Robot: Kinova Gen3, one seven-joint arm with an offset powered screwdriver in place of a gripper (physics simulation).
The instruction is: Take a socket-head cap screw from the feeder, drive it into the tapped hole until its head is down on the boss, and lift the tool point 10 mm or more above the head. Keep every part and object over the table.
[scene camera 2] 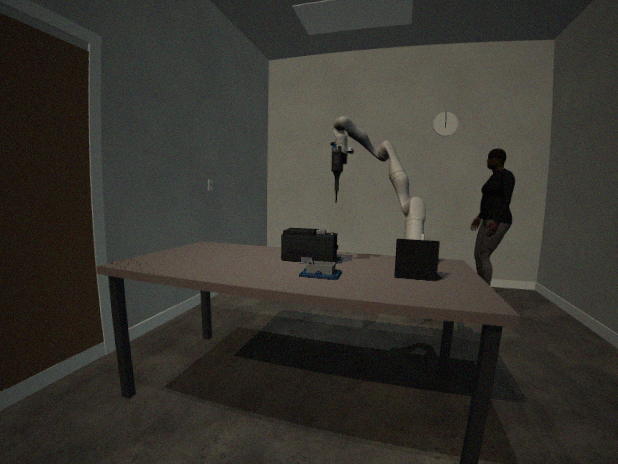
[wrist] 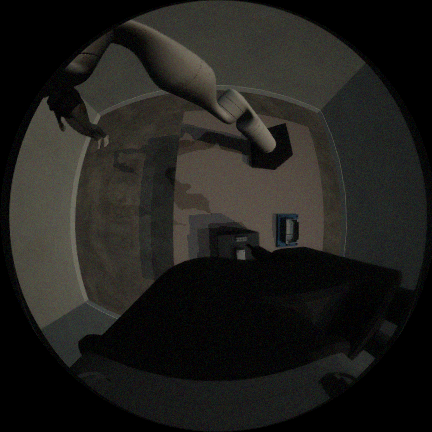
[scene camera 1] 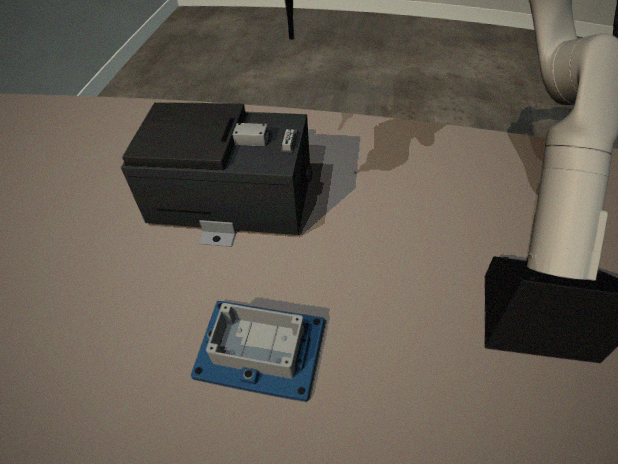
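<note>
My gripper, a dark powered screwdriver, hangs point down high above the table, over the feeder's area in scene camera 2. Its tip is too small to tell whether a screw is on it. The dark box-shaped feeder stands at the table's back left, with a pale block and a small slotted piece on top. A blue plate carries an open pale housing. A small blue boss with a dark hole is at its front.
The arm's base column rises behind a black block on the right. A small metal bracket is at the feeder's front foot. A person stands behind the table at the right.
</note>
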